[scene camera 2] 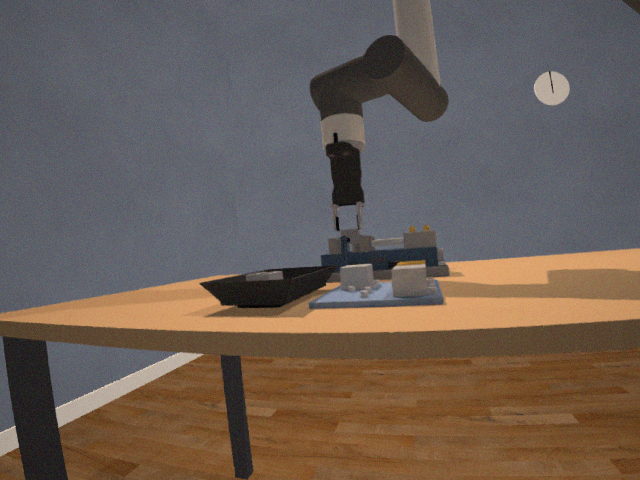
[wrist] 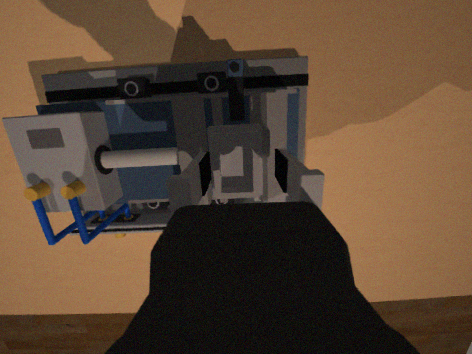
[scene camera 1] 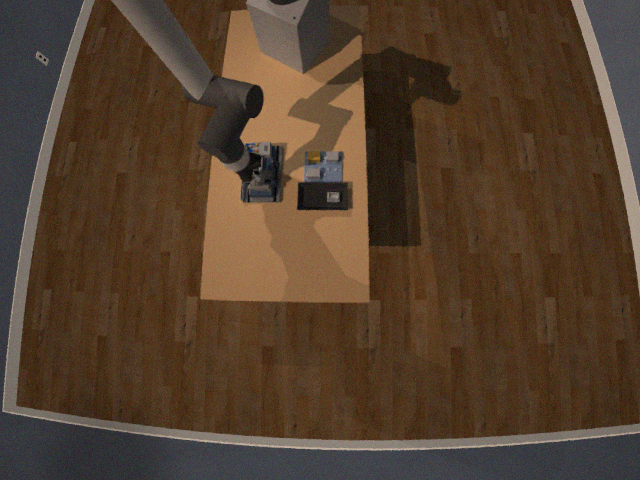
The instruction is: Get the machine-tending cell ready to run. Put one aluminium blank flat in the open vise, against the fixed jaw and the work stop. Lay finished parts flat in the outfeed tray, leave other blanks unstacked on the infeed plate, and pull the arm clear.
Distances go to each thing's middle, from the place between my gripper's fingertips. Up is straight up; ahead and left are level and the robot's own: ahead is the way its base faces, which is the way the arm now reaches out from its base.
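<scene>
The black outfeed tray (scene camera 2: 297, 282) is 30 mm ahead of my hand, 310 mm to the left of it and 90 mm below it. Also counted from my hand, the vise cylinder block (wrist: 82, 132) is 20 mm to the right, 170 mm behind and 40 mm below. As for the blue vise bed (scene camera 2: 429, 254), my gripper is 70 mm above it, 10 mm to the left of it and 70 mm past it.
</scene>
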